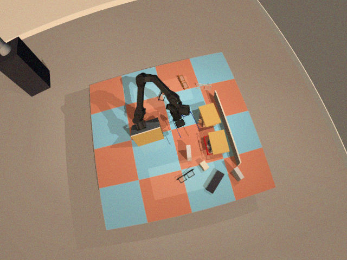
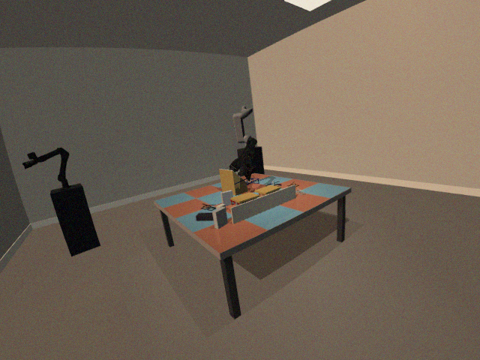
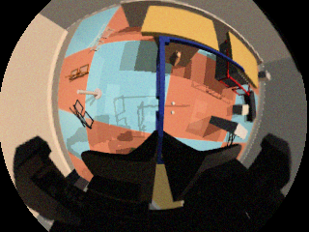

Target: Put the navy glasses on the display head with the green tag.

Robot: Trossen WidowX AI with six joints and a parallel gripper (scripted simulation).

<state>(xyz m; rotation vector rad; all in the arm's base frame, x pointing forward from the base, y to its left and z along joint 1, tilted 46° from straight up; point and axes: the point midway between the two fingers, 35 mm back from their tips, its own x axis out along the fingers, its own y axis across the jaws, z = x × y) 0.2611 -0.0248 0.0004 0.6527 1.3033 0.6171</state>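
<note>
Now: gripper tip 21 cm short of the yellow-topped head, 8 cm above it and 5 cm to the left of it. Round my gripper tip: black case (51 cm to the right, 12 cm below, 8 cm ahead); display head (26 cm to the right, 18 cm ahead, 8 cm below); pale backboard (33 cm ahead, 17 cm to the right, 8 cm below).
</note>
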